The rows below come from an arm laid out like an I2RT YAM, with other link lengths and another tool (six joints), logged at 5 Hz.
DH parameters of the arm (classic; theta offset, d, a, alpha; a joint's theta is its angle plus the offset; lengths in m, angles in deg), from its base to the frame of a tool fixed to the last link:
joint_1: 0 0.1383 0.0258 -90
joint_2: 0 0 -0.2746 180
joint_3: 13.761 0 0.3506 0
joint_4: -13.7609 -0.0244 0.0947 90
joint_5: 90 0.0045 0 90
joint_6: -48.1 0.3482 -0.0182 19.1
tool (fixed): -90 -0.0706 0 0
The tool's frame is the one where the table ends.
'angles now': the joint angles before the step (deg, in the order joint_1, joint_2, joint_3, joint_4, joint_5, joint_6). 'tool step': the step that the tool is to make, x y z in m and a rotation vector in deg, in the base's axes. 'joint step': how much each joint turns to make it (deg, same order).
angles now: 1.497, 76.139, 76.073, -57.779, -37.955, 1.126
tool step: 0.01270, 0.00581, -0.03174, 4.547, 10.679, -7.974
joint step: 0.044, 5.420, 0.000, 2.165, -0.087, 11.868
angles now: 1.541, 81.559, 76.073, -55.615, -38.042, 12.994
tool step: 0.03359, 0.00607, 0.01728, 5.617, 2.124, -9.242
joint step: 0.021, 0.460, 0.002, 6.993, 0.130, 13.791
